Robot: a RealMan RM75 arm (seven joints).
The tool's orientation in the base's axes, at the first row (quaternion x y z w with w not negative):
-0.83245, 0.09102, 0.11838, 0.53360
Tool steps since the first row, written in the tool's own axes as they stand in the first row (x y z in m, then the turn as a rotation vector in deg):
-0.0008, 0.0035, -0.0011, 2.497, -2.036, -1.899
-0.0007, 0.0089, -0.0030, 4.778, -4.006, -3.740
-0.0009, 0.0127, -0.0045, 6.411, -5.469, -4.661
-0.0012, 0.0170, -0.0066, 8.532, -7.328, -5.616
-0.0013, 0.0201, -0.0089, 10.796, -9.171, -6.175
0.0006, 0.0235, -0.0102, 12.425, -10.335, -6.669
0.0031, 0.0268, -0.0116, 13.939, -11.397, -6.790
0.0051, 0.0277, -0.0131, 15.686, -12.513, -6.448
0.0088, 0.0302, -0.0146, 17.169, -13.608, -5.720
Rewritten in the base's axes. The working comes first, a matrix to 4 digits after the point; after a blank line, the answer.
The tool's axes in the first row as the columns of a matrix, in the base's axes (used below as rounded here):
0.9554, -0.2779, -0.1000
-0.0252, -0.4140, 0.9099
-0.2942, -0.8668, -0.4025

-0.0016, -0.0024, -0.0024, 3.141, -0.948, 1.795
-0.0028, -0.0064, -0.0063, 6.052, -1.865, 3.572
-0.0039, -0.0093, -0.0089, 8.111, -2.138, 4.730
-0.0052, -0.0130, -0.0117, 10.750, -2.291, 6.102
-0.0059, -0.0164, -0.0135, 13.481, -2.094, 7.259
-0.0049, -0.0190, -0.0164, 15.410, -2.103, 7.987
-0.0033, -0.0217, -0.0195, 17.164, -1.811, 8.511
-0.0015, -0.0235, -0.0202, 19.109, -1.082, 8.827
0.0015, -0.0260, -0.0229, 20.757, -0.004, 9.047

